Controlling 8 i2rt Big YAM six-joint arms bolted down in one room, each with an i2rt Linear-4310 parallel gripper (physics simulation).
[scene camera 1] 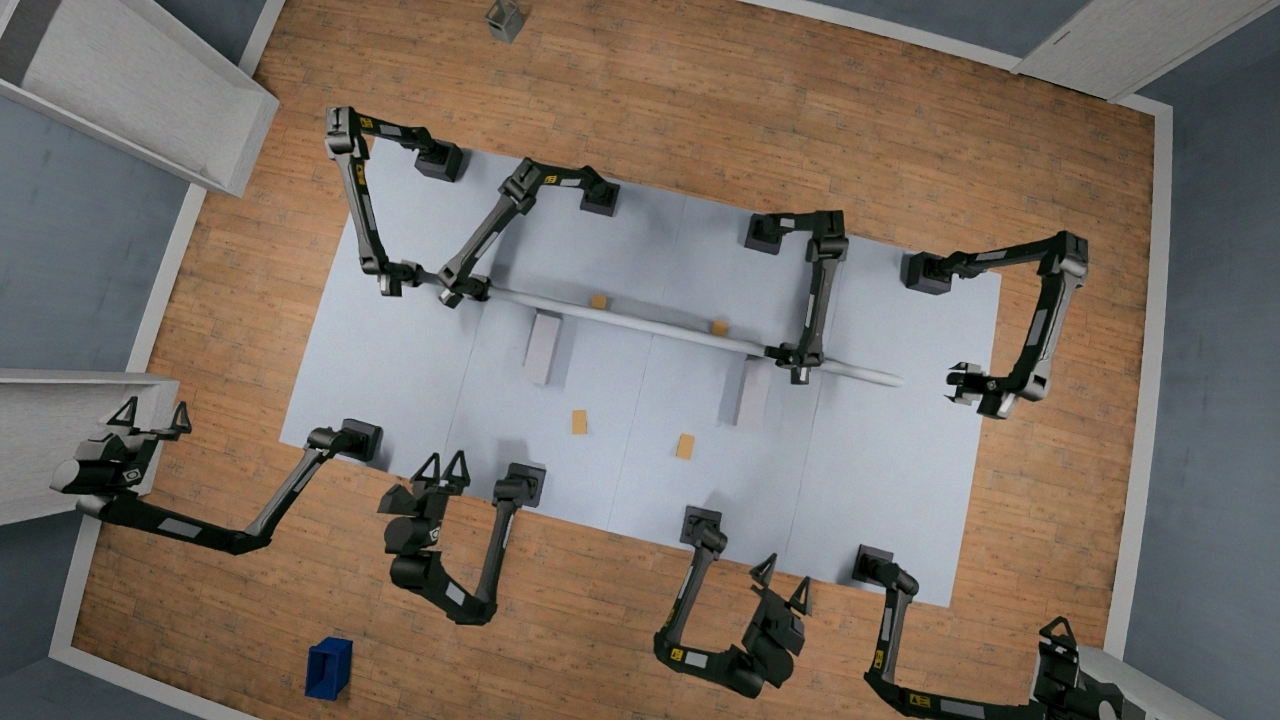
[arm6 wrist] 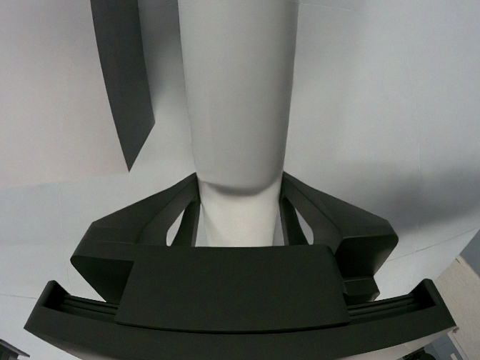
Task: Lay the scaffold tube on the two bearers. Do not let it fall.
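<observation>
The pale scaffold tube [arm6 wrist: 239, 90] [scene camera 1: 626, 320] runs between the fingers of arm6's gripper [arm6 wrist: 240, 176], which is shut on it. In scene camera 1 the tube slopes down to the right, past the upper ends of two pale bearers, the left [scene camera 1: 541, 349] and the right [scene camera 1: 752, 392]; whether it touches them cannot be told. Upper-row arms: the second from the left and the third have their grippers at the tube; the leftmost's is by its left end, finger details unclear. The far-right arm's gripper [scene camera 1: 960, 383] is apart from the tube. The lower-row grippers are away from it.
Orange-tan pads [scene camera 1: 579, 421] [scene camera 1: 684, 445] lie below the tube, and two more [scene camera 1: 598, 302] [scene camera 1: 719, 327] beside it. A blue bin [scene camera 1: 328, 668] and a grey crate [scene camera 1: 504, 19] stand on the wooden floor. A dark pointed shape [arm6 wrist: 125, 75] shows beside the tube in the wrist view.
</observation>
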